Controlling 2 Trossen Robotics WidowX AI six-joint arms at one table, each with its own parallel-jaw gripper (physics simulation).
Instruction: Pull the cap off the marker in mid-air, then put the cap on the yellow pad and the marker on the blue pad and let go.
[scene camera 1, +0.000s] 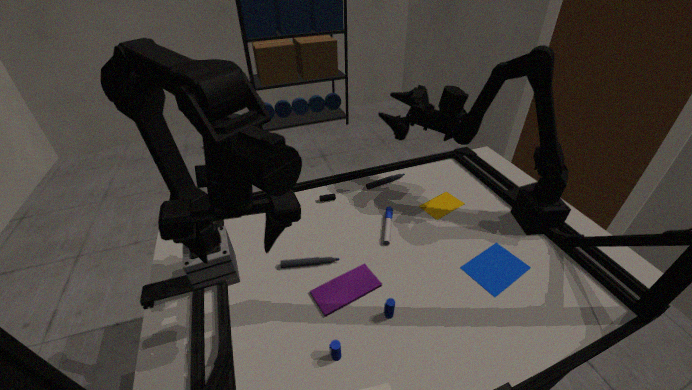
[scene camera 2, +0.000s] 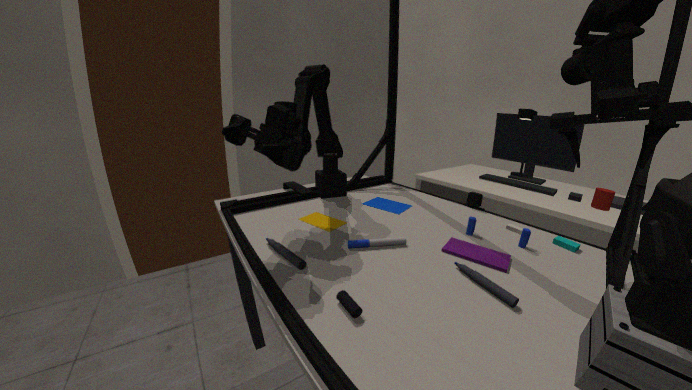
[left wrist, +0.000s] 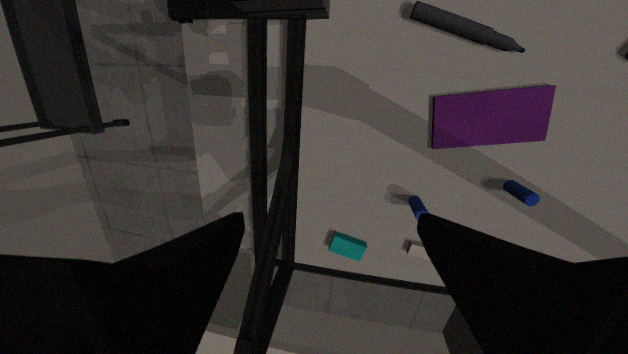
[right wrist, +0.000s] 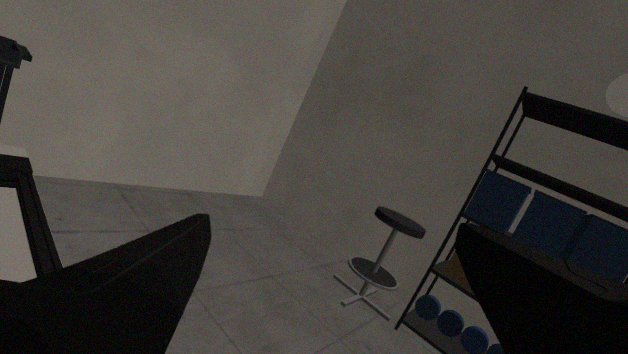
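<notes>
The marker lies on the table with a white-grey barrel and its blue cap on one end. The yellow pad lies near the cap end. The blue pad lies nearer the front right in scene camera 1. Both pads are bare. My left gripper is open and empty, above the table's left side in scene camera 1, away from the marker. My right gripper is open and empty, raised high beyond the table's back edge.
Two dark grey pens, a black cap-like piece, a purple slab and two blue cylinders lie or stand on the table. A teal block lies near the table edge. Black rails border the table.
</notes>
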